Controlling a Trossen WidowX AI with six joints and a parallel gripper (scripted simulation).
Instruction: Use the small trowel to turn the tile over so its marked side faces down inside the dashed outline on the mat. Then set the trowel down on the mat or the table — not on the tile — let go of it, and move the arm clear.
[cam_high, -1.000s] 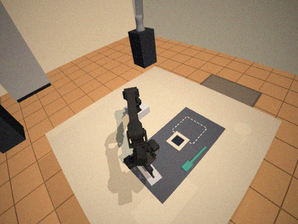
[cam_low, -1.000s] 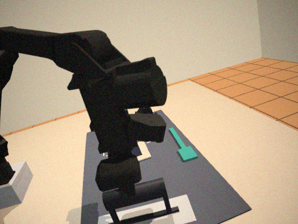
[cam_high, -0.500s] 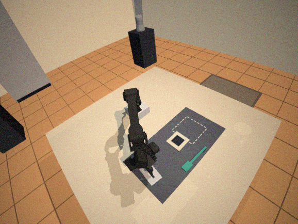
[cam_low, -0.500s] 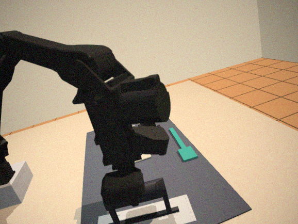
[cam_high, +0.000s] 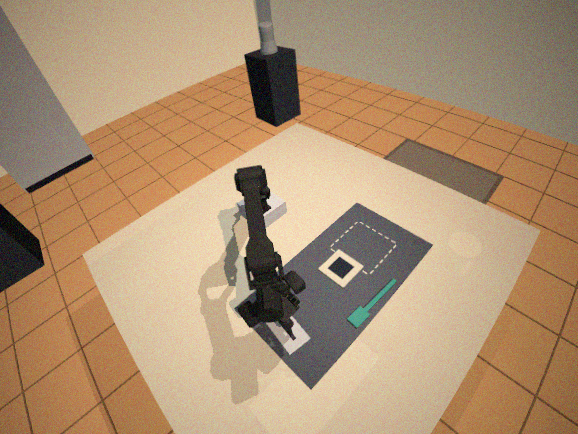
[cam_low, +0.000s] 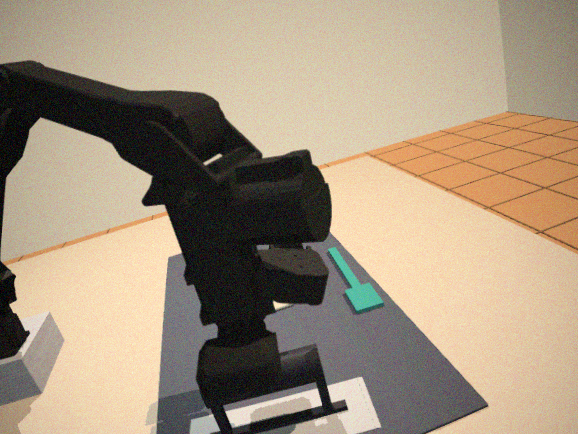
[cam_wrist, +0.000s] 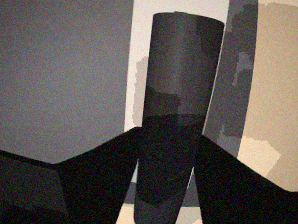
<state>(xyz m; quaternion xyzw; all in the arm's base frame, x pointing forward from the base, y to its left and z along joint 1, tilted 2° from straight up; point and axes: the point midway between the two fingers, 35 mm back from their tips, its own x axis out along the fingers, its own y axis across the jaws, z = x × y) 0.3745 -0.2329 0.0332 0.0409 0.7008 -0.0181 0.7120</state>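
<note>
My gripper tip is now 2 cm short of the dark-handled float and 3 cm above it. From my gripper tip the other things lie so: white tile (1 cm ahead, 27 cm to the left, 6 cm below); teal trowel (16 cm ahead, 23 cm to the left, 6 cm below); grey mat (2 cm ahead, 25 cm to the left, 8 cm below).
</note>
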